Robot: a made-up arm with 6 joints. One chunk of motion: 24 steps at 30 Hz.
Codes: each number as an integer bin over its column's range. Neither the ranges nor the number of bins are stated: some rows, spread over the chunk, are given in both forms.
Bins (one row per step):
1: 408 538 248 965 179 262
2: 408 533 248 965 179 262
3: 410 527 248 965 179 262
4: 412 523 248 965 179 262
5: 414 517 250 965 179 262
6: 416 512 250 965 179 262
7: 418 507 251 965 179 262
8: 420 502 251 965 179 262
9: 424 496 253 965 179 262
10: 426 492 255 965 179 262
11: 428 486 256 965 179 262
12: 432 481 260 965 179 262
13: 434 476 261 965 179 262
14: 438 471 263 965 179 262
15: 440 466 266 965 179 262
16: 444 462 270 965 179 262
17: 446 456 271 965 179 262
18: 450 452 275 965 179 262
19: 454 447 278 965 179 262
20: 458 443 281 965 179 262
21: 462 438 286 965 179 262
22: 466 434 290 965 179 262
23: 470 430 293 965 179 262
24: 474 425 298 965 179 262
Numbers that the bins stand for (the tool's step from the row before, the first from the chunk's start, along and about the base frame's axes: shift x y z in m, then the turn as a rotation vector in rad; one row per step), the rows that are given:
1: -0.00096 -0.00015 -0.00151 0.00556 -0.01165 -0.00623
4: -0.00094 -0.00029 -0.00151 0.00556 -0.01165 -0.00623
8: -0.00090 -0.00048 -0.00149 0.00556 -0.01165 -0.00623
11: -0.00086 -0.00062 -0.00146 0.00556 -0.01165 -0.00623
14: -0.00081 -0.00076 -0.00142 0.00556 -0.01165 -0.00623
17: -0.00077 -0.00089 -0.00137 0.00556 -0.01165 -0.00623
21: -0.00069 -0.00105 -0.00128 0.00556 -0.01165 -0.00623
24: -0.00063 -0.00117 -0.00121 0.00556 -0.01165 -0.00623
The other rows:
2: -0.00096 -0.00020 -0.00151 0.00556 -0.01165 -0.00623
3: -0.00095 -0.00025 -0.00151 0.00556 -0.01165 -0.00623
5: -0.00093 -0.00034 -0.00150 0.00556 -0.01165 -0.00623
6: -0.00092 -0.00039 -0.00150 0.00556 -0.01165 -0.00623
7: -0.00091 -0.00043 -0.00149 0.00556 -0.01165 -0.00623
9: -0.00088 -0.00053 -0.00148 0.00556 -0.01165 -0.00623
10: -0.00087 -0.00057 -0.00147 0.00556 -0.01165 -0.00623
12: -0.00084 -0.00067 -0.00144 0.00556 -0.01165 -0.00623
13: -0.00083 -0.00071 -0.00143 0.00556 -0.01165 -0.00623
15: -0.00080 -0.00080 -0.00140 0.00556 -0.01165 -0.00623
16: -0.00078 -0.00084 -0.00138 0.00556 -0.01165 -0.00623
18: -0.00075 -0.00093 -0.00135 0.00556 -0.01165 -0.00623
19: -0.00073 -0.00097 -0.00133 0.00556 -0.01165 -0.00623
20: -0.00071 -0.00101 -0.00131 0.00556 -0.01165 -0.00623
22: -0.00067 -0.00109 -0.00126 0.00556 -0.01165 -0.00623
23: -0.00065 -0.00113 -0.00124 0.00556 -0.01165 -0.00623

